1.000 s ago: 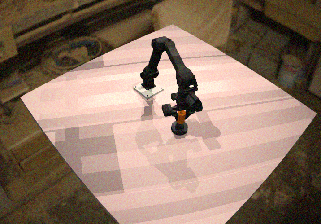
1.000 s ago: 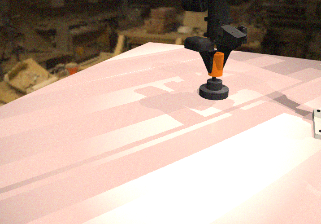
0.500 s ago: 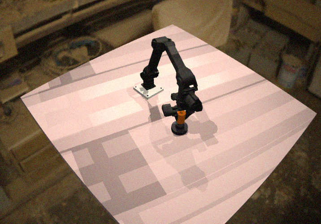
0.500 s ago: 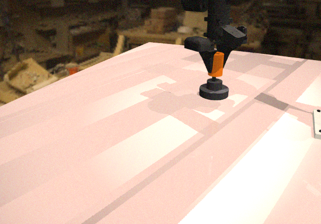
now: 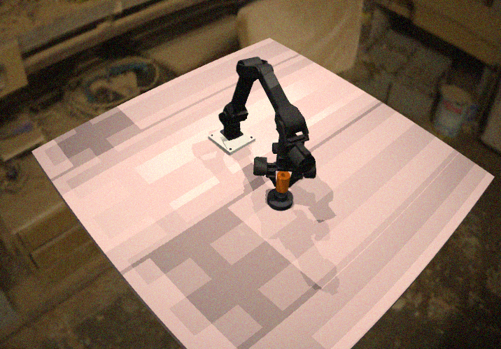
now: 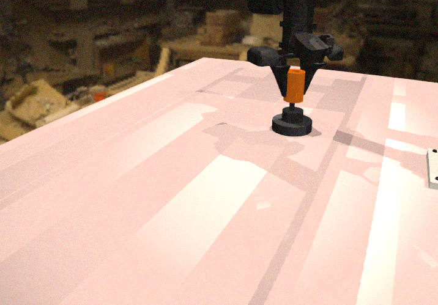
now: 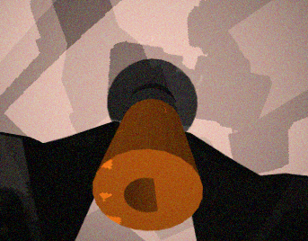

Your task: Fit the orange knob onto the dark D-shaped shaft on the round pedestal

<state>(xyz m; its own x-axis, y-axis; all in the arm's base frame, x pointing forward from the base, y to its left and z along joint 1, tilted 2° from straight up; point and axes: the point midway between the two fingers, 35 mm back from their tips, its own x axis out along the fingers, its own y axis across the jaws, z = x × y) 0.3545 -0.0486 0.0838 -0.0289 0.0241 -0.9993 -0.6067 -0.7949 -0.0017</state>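
Now: gripper tip 2 cm below the orange knob. From my gripper tip the other things lie so: pedestal (4 cm below).
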